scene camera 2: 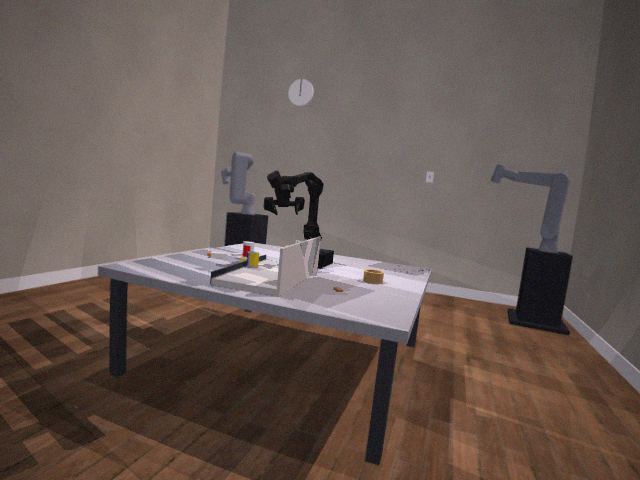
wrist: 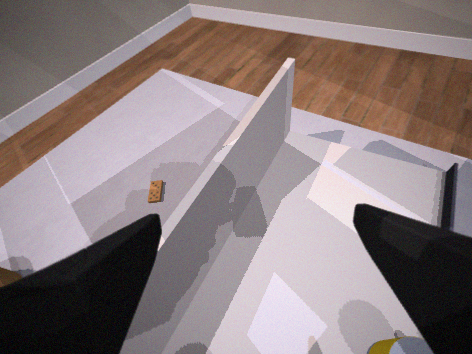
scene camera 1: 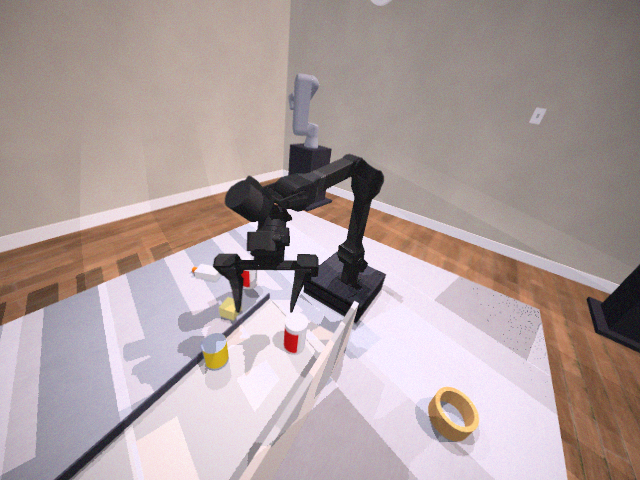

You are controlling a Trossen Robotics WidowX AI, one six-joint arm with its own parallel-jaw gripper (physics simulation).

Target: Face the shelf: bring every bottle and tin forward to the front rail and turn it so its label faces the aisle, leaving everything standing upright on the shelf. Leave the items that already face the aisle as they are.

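Places are measured from the arm's base along level axes (x ahead, y left, z up), in metres.
Pixels of known places: gripper, fingertip midpoint: (scene camera 2: 287, 214) (wrist: 256, 217) (scene camera 1: 264, 312); arm's base, origin of the base link: (scene camera 1: 349, 278).
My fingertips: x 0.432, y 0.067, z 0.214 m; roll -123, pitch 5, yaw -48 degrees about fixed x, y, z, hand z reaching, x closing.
Note:
For each thing: its top centre in the pictures, then the offset to it from my fingertips. "spot": a spot on its surface instead.
- yellow tin with a grey-blue top, middle of its top: (scene camera 1: 213, 342) (scene camera 2: 253, 252) dz -0.192, dx +0.035, dy -0.142 m
- dark front rail, surface spot: (wrist: 448, 197) spot: dz -0.247, dx +0.286, dy -0.127 m
- yellow block, middle of its top: (scene camera 1: 230, 304) dz -0.249, dx -0.086, dy -0.270 m
- white object with an orange tip, middle of its top: (scene camera 1: 205, 268) (scene camera 2: 216, 252) dz -0.260, dx -0.122, dy -0.486 m
- tan ring, middle of its top: (scene camera 1: 456, 407) (scene camera 2: 374, 271) dz -0.237, dx -0.263, dy +0.355 m
- orange domino, middle of its top: (wrist: 154, 190) (scene camera 2: 338, 288) dz -0.279, dx +0.035, dy +0.295 m
My gripper (scene camera 1: 265, 310) (scene camera 2: 286, 212) (wrist: 256, 217) is open and empty, raised above the shelf's far part. A yellow tin with a grey-blue top (scene camera 1: 215, 356) (scene camera 2: 253, 259) (wrist: 381, 346) stands upright by the dark front rail (scene camera 1: 139, 408) (scene camera 2: 227, 269) (wrist: 448, 197); scene camera 2 shows a blue strip on its rail side. A white-capped red and white bottle (scene camera 1: 293, 338) stands upright deeper on the shelf, near the back board (scene camera 1: 341, 338) (scene camera 2: 297, 266) (wrist: 260, 125), its red patch partly toward scene camera 1. Another red and white bottle (scene camera 1: 248, 279) (scene camera 2: 248, 249) stands beyond the rail's far end.
A yellow block (scene camera 1: 226, 308) lies outside the rail. A white object with an orange tip (scene camera 1: 206, 272) lies farther out. Behind the back board are a tan ring (scene camera 1: 438, 418) (scene camera 2: 373, 277) and an orange domino (scene camera 2: 338, 289) (wrist: 156, 191). The arm's base (scene camera 1: 346, 281) stands past the shelf's far end.

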